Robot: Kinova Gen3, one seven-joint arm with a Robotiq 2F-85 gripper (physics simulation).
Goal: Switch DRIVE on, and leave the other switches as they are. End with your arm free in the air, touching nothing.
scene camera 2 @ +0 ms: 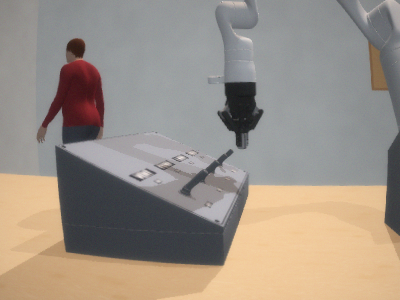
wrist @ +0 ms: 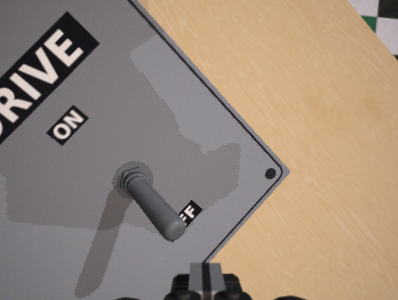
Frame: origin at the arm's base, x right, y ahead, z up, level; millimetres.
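Seen in the pictures: gripper, between the fingertips: [scene camera 2: 242, 148] [wrist: 205, 284].
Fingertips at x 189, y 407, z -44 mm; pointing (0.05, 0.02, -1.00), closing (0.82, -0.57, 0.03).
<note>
A point is followed by its place in that frame.
The DRIVE switch is a dark grey lever [wrist: 156, 210] @(x 190, y 446, z -52 mm) on the sloped grey panel [wrist: 210, 120] @(x 240, y 469, z -86 mm) [scene camera 2: 100, 147] @(x -166, y 554, z -12 mm). In the wrist view it leans away from the ON label [wrist: 67, 125] @(x 176, y 507, z -63 mm) and towards the OFF label [wrist: 190, 213] @(x 199, y 431, z -99 mm), which its tip partly covers. In the scene view the levers overlap in a row, and the farthest lever tip [scene camera 2: 229, 153] @(x 185, y 438, z -55 mm) is near the gripper. My gripper [scene camera 2: 242, 142] @(x 189, y 407, z -44 mm) [wrist: 205, 284] @(x 189, y 407, z -44 mm) is shut and empty. It points down above the panel's low edge, with a visible gap from the lever. The DRIVE label [wrist: 45, 75] @(x 183, y 530, z -54 mm) is partly cut off.
The other levers [scene camera 2: 197, 180] @(x -169, y 371, z -61 mm) stand in the same row, nearer the scene camera. The console's dark body [scene camera 2: 140, 220] @(x -246, y 427, z -108 mm) stands on the wooden table [scene camera 2: 310, 250] @(x -134, y 200, z -173 mm). A person in red [scene camera 2: 82, 95] is behind it on the left. Another grey arm part [scene camera 2: 395, 75] @(x 30, y 47, z 109 mm) shows at the right.
</note>
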